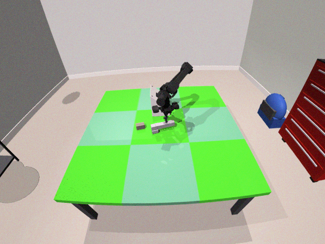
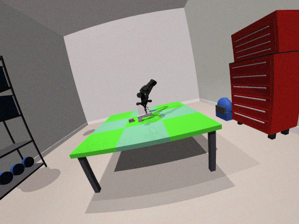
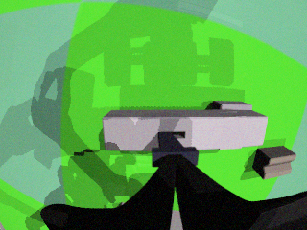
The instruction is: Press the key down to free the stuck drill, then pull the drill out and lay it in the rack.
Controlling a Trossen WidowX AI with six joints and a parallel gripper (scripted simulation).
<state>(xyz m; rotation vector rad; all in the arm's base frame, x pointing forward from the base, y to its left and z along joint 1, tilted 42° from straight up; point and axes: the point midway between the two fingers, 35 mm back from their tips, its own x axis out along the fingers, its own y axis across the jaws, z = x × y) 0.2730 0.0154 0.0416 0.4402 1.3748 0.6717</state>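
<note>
The drill is 8 cm below my gripper tip and 5 cm to the right of it. Round my gripper tip: dark key: 3 cm below; grey fixture block: 9 cm below, 3 cm to the right; rack: 21 cm to the right, 11 cm below, 5 cm behind.
</note>
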